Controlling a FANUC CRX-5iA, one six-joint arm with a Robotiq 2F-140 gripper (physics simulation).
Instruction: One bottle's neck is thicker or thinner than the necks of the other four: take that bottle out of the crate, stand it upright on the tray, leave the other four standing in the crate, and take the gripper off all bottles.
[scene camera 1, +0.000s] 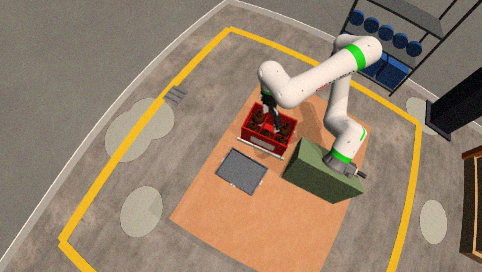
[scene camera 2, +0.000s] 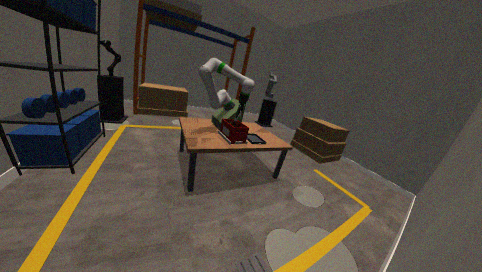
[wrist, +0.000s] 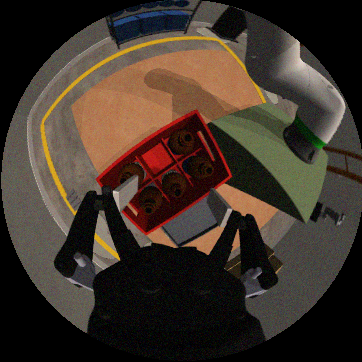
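Pixels of known places: gripper, between the fingertips: (scene camera 1: 270, 121) (scene camera 2: 237, 118) (wrist: 173, 189); arm's base, origin of its link: (scene camera 1: 333, 166) (scene camera 2: 230, 107) (wrist: 299, 144).
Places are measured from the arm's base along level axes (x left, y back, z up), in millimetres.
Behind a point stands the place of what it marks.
The red crate (scene camera 1: 280, 148) @(z -136, x 4, y -292 mm) (scene camera 2: 241, 134) @(z -163, x -46, y -541 mm) (wrist: 221, 166) @(z -107, x -31, y -272 mm) stands on the table and holds five brown bottles upright, with one compartment empty. In the wrist view the bottles are a top one (wrist: 182, 141) @(z -106, x -130, y -340 mm), a right one (wrist: 201, 167) @(z -113, x -53, y -322 mm), a middle one (wrist: 174, 184) @(z -120, x -45, y -401 mm), a lower one (wrist: 150, 200) @(z -122, x -37, y -475 mm) and a left one (wrist: 132, 173) @(z -139, x -118, y -483 mm), partly behind a fingertip. I cannot tell which neck differs. The grey tray (scene camera 1: 241, 171) @(z -260, x 199, y -420 mm) (scene camera 2: 257, 139) @(z -260, x 245, y -428 mm) (wrist: 191, 226) @(z -259, x 225, y -429 mm) lies flat beside the crate, with no bottle on it. My gripper (scene camera 1: 271, 121) @(z -43, x -62, y -406 mm) (wrist: 173, 189) @(z -43, x -62, y -406 mm) is open and empty, above the crate; its fingertips overlap the crate in scene camera 1.
A pale strip (scene camera 1: 260, 149) @(z -240, x 27, y -394 mm) lies along the crate's side facing the tray. A green block (scene camera 1: 320, 172) @(z 72, x 102, y -69 mm) (wrist: 280, 155) @(z -17, x -10, y -133 mm) under the arm's base stands near the crate on the wooden table (scene camera 1: 280, 215) @(z -265, x 306, y -89 mm) (scene camera 2: 270, 142) @(z -265, x 397, y -493 mm). A shelf rack and cardboard boxes (scene camera 2: 320, 140) stand away from the table.
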